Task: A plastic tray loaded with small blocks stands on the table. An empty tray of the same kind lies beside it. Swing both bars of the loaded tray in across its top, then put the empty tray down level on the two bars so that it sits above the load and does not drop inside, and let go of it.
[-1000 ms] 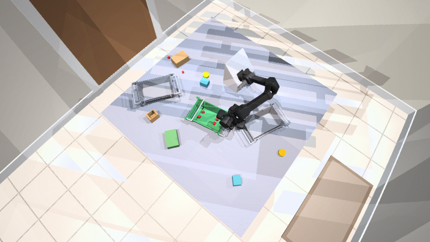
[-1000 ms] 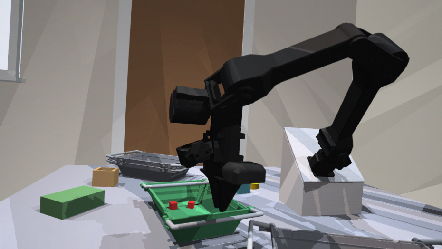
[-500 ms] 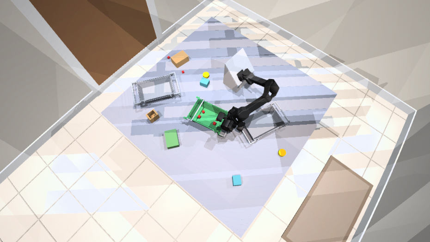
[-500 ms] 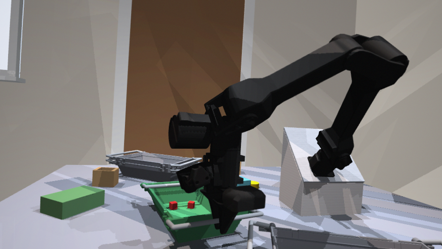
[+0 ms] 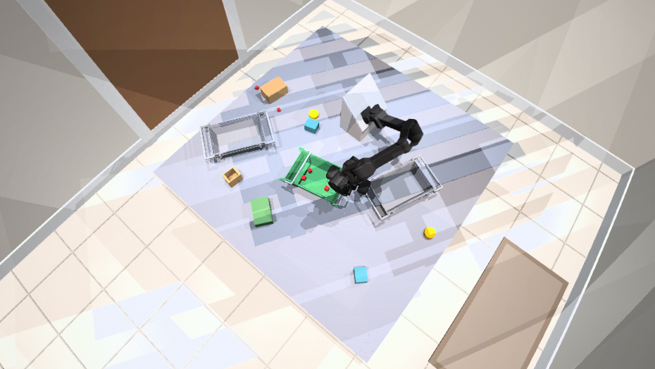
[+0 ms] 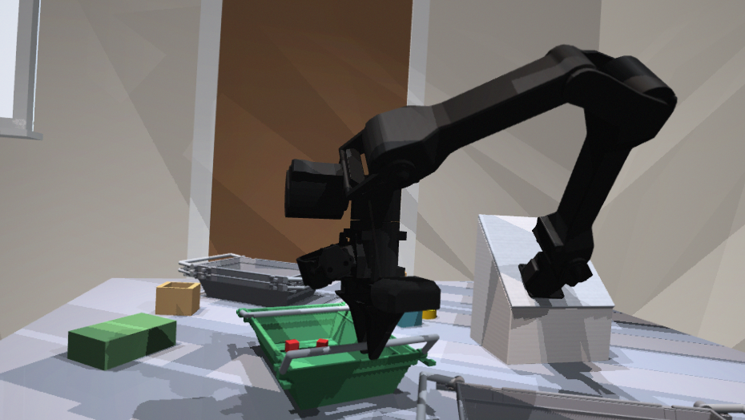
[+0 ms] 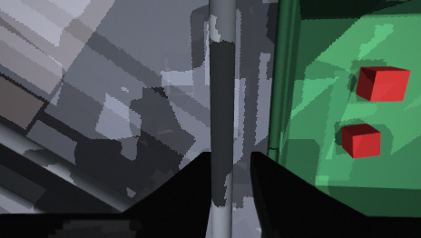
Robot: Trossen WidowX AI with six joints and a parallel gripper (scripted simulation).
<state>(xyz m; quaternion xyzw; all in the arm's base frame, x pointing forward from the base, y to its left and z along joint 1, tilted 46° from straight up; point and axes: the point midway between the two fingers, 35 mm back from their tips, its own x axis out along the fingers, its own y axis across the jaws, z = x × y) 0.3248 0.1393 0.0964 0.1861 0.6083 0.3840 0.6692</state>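
Right now the grey tray is 18 cm behind my gripper tip, 17 cm to the left of it and 3 cm below it. From my gripper tip the other things lie so: green block 34 cm ahead, 21 cm to the right, 5 cm below; box 44 cm to the right, 32 cm ahead, 6 cm below; red block 20 cm to the right, 8 cm ahead, 6 cm below.
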